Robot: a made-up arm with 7 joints. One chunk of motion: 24 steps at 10 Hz.
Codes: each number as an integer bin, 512 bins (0 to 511) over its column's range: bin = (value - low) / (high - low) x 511, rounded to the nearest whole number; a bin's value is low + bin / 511 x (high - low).
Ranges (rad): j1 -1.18..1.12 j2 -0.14..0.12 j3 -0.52..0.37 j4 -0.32..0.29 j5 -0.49..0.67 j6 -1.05..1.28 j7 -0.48..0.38
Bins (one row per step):
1: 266 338 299 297 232 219 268
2: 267 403 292 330 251 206 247
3: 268 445 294 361 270 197 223
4: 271 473 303 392 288 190 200
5: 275 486 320 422 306 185 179
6: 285 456 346 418 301 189 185
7: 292 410 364 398 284 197 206
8: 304 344 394 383 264 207 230
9: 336 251 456 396 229 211 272
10: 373 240 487 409 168 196 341
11: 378 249 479 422 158 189 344
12: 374 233 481 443 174 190 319
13: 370 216 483 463 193 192 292
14: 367 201 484 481 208 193 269
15: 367 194 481 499 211 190 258
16: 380 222 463 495 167 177 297
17: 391 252 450 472 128 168 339
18: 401 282 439 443 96 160 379
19: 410 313 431 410 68 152 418
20: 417 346 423 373 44 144 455
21: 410 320 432 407 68 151 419
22: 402 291 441 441 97 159 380
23: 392 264 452 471 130 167 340
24: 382 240 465 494 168 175 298
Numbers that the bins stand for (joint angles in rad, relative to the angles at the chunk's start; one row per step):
1: 0.0173 0.0320 0.0008 0.0345 0.0367 -0.0514 -0.0290
2: 0.0218 0.0650 -0.0114 0.0739 0.0798 -0.1107 -0.0643
3: 0.0263 0.0864 -0.0079 0.1109 0.1229 -0.1517 -0.1047
4: 0.0398 0.1007 0.0077 0.1479 0.1638 -0.1837 -0.1434
5: 0.0578 0.1073 0.0373 0.1838 0.2046 -0.2065 -0.1787
6: 0.1028 0.0920 0.0826 0.1790 0.1933 -0.1882 -0.1686
7: 0.1343 0.0686 0.1140 0.1551 0.1547 -0.1517 -0.1333
8: 0.1883 0.0350 0.1662 0.1372 0.1093 -0.1061 -0.0929
9: 0.3323 -0.0123 0.2742 0.1527 0.0298 -0.0879 -0.0222
10: 0.4989 -0.0179 0.3282 0.1682 -0.1086 -0.1563 0.0939
11: 0.5214 -0.0133 0.3143 0.1838 -0.1313 -0.1882 0.0989
12: 0.5034 -0.0214 0.3177 0.2088 -0.0950 -0.1837 0.0569
13: 0.4854 -0.0301 0.3212 0.2327 -0.0519 -0.1745 0.0114
14: 0.4719 -0.0377 0.3230 0.2542 -0.0178 -0.1700 -0.0273
15: 0.4719 -0.0413 0.3177 0.2757 -0.0110 -0.1837 -0.0458
16: 0.5304 -0.0270 0.2864 0.2709 -0.1109 -0.2429 0.0198
17: 0.5799 -0.0118 0.2638 0.2434 -0.1994 -0.2840 0.0905
18: 0.6249 0.0035 0.2446 0.2088 -0.2721 -0.3205 0.1578
19: 0.6654 0.0193 0.2307 0.1694 -0.3356 -0.3569 0.2235
20: 0.6969 0.0360 0.2167 0.1253 -0.3901 -0.3934 0.2858
21: 0.6654 0.0228 0.2324 0.1659 -0.3356 -0.3615 0.2252
22: 0.6294 0.0081 0.2481 0.2064 -0.2698 -0.3250 0.1595
23: 0.5844 -0.0057 0.2672 0.2423 -0.1949 -0.2885 0.0922
24: 0.5394 -0.0179 0.2899 0.2697 -0.1086 -0.2521 0.0215

